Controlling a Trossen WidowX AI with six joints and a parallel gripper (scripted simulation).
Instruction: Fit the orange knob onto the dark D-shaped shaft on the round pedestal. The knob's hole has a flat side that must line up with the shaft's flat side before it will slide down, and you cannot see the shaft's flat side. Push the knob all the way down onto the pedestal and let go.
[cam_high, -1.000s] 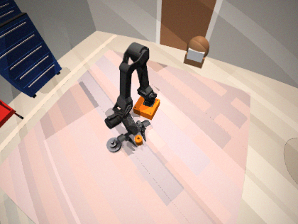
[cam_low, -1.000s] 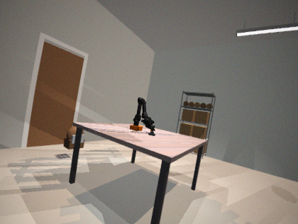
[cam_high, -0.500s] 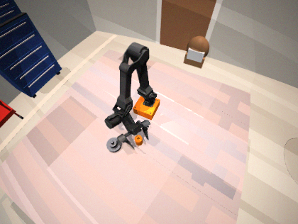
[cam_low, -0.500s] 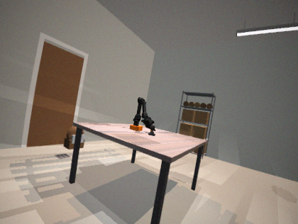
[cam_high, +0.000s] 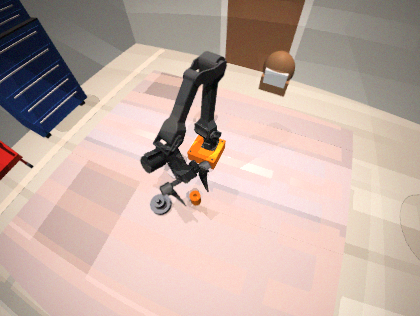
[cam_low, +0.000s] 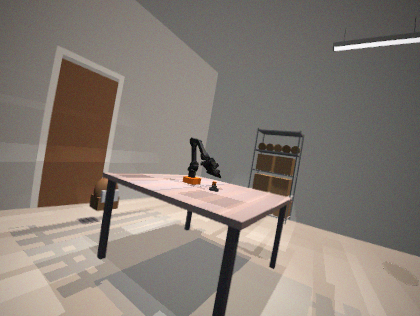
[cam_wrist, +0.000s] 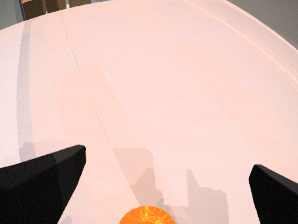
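Right now the orange knob is 80 mm below my gripper tip, 20 mm to the right of it and 20 mm behind it. Also, from my gripper tip: round pedestal (150 mm to the right, 80 mm below, 50 mm ahead).
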